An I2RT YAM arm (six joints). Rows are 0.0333 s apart.
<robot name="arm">
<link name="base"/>
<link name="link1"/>
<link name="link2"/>
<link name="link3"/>
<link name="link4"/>
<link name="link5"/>
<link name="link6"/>
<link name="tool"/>
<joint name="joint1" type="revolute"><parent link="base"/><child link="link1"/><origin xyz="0 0 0.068"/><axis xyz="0 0 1"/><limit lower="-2.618" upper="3.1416"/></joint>
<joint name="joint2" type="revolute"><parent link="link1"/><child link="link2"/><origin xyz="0.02 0.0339 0.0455" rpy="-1.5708 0 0"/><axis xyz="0 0 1"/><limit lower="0" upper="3.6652"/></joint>
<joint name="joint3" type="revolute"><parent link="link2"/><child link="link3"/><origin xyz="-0.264 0 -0.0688" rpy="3.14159 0 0"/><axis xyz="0 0 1"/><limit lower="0" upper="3.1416"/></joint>
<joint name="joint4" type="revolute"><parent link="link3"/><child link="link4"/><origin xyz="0.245 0.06 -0.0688"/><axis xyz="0 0 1"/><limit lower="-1.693" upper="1.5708"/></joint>
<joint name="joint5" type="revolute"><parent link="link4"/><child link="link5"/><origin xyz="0.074 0.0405 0.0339" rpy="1.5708 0 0"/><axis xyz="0 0 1"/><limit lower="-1.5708" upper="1.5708"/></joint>
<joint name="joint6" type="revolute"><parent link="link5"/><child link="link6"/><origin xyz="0.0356 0 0.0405" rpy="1.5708 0 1.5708"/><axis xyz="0 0 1"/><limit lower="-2.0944" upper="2.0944"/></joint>
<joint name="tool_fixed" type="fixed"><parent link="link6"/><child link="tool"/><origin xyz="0 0 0" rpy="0 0 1.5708"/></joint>
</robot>
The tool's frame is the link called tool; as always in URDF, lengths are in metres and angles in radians.
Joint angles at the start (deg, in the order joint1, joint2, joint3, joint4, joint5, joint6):
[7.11 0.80 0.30 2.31 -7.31 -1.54]
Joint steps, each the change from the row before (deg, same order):
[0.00 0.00 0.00 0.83 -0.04 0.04]
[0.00 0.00 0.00 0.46 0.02 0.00]
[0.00 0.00 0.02 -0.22 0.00 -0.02]
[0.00 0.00 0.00 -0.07 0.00 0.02]
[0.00 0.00 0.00 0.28 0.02 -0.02]
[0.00 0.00 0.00 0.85 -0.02 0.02]
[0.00 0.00 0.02 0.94 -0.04 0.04]
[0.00 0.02 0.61 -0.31 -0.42 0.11]
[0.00 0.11 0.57 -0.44 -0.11 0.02]
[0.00 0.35 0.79 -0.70 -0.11 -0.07]
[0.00 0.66 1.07 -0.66 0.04 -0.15]
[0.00 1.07 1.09 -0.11 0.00 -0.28]
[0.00 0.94 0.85 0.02 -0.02 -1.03]
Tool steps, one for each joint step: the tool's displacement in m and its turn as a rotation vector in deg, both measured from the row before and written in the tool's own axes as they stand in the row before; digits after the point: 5 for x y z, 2 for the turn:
[-0.00158 -0.00002 -0.00001 -0.02 -0.82 -0.07]
[-0.00088 -0.00003 0.00000 0.03 -0.46 -0.06]
[0.00029 0.00001 -0.00002 -0.01 0.20 0.01]
[0.00013 0.00000 0.00000 0.00 0.07 0.03]
[-0.00053 -0.00003 0.00000 0.03 -0.28 -0.06]
[-0.00162 -0.00003 -0.00001 0.00 -0.84 -0.09]
[-0.00192 -0.00002 -0.00003 -0.02 -0.95 -0.08]
[-0.00320 0.00023 -0.00038 -0.41 -0.29 0.07]
[-0.00254 0.00004 -0.00026 -0.11 -0.02 0.02]
[-0.00302 0.00002 -0.00014 -0.12 0.25 -0.03]
[-0.00432 -0.00013 0.00003 0.03 0.25 -0.12]
[-0.00480 -0.00021 0.00059 0.00 0.09 -0.27]
[-0.00376 -0.00020 0.00068 -0.02 0.07 -1.02]

